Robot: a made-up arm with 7 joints.
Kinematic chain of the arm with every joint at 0, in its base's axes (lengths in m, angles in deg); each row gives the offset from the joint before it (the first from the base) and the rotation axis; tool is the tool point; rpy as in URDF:
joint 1: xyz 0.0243 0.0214 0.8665 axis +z
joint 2: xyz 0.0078 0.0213 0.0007 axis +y
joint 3: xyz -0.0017 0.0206 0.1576 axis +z
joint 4: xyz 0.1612 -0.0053 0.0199 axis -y
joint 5: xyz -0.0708 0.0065 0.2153 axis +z
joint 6: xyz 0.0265 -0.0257 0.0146 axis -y
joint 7: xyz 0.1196 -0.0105 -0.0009 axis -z
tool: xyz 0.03 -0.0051 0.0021 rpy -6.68 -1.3 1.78
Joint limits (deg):
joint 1: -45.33..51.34
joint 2: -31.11..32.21
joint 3: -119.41..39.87
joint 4: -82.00..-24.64
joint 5: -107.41..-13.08
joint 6: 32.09..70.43
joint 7: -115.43..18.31
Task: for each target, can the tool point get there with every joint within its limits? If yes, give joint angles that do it. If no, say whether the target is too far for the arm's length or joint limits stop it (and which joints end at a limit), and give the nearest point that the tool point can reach.
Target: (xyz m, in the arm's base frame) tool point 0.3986 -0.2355 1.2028
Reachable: yes | joints -22.23 15.59 -8.49 -36.00 -49.50 46.95 -88.08
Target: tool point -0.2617 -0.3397 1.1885
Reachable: yes | joints -11.85 -18.87 -93.01 -54.30 -24.11 56.55 -16.83
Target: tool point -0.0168 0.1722 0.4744
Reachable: no: joint limits stop it (at a limit: joint 1, joint 2, joint 4, joint 5, joint 6) | nearest point 0.1814 0.5047 0.7509 | short by 0.476 m
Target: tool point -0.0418 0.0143 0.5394
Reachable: no: joint limits stop it (at a limit: joint 2, joint 3, joint 4, joint 5, joint 6) | nearest point -0.4433 -0.0288 0.8442 | short by 0.506 m
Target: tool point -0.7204 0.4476 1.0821
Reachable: no: too far | nearest point -0.4783 0.2096 1.0839 | short by 0.340 m
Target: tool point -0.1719 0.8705 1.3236
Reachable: no: too far | nearest point 0.0416 0.5624 1.2318 | short by 0.386 m
